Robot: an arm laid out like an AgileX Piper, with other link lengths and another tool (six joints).
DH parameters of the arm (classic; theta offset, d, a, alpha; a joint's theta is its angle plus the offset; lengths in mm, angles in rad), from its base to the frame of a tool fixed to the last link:
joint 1: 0 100.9 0 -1.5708
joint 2: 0.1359 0 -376.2 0
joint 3: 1.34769 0 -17.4 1.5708
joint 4: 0 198.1 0 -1.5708
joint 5: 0 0 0 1.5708
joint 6: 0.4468 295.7 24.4 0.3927
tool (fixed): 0 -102.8 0 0
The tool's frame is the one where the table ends.
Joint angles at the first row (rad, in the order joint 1, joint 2, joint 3, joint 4, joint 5, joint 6):
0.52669 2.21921 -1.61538 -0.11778 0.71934 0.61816
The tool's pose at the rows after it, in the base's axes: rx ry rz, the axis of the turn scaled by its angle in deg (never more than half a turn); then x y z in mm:
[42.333 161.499 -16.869 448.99 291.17 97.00]
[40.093 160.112 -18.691 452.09 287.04 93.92]
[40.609 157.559 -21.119 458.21 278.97 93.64]
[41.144 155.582 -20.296 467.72 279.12 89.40]
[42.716 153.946 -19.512 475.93 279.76 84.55]
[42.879 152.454 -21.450 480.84 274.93 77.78]
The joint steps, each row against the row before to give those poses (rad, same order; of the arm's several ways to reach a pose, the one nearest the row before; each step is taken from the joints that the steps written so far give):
-0.00001 0.00567 0.00000 -0.00645 -0.01392 0.00434
0.00002 0.00510 0.00001 -0.04497 -0.00612 0.00151
-0.00001 0.00000 -0.00001 -0.07728 0.00195 0.05567
-0.00176 0.01516 0.00004 -0.04310 -0.04027 0.03953
-0.00002 0.01599 -0.00005 -0.04168 -0.03284 0.05485
0.00000 0.01429 0.00001 -0.05960 -0.00229 0.04587

